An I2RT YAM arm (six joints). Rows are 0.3 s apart.
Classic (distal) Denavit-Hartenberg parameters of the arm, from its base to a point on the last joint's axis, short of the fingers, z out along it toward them. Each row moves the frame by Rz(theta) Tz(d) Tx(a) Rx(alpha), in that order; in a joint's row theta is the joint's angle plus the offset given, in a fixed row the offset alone. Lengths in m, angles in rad.
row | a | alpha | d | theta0
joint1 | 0.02 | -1.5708 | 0.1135 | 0
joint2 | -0.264 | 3.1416 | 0 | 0
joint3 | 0.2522 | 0 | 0 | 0.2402
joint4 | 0.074 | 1.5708 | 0 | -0.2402
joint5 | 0 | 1.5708 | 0 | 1.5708
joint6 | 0 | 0 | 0.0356 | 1.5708
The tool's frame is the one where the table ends.
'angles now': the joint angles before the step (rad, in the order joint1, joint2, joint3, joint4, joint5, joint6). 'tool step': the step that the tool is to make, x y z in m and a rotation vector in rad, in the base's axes. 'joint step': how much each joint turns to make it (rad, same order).
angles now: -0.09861, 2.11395, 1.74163, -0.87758, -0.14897, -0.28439
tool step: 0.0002, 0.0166, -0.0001, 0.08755, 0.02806, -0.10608
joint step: 0.03466, -0.00015, -0.00038, -0.00780, -0.03701, 0.16246
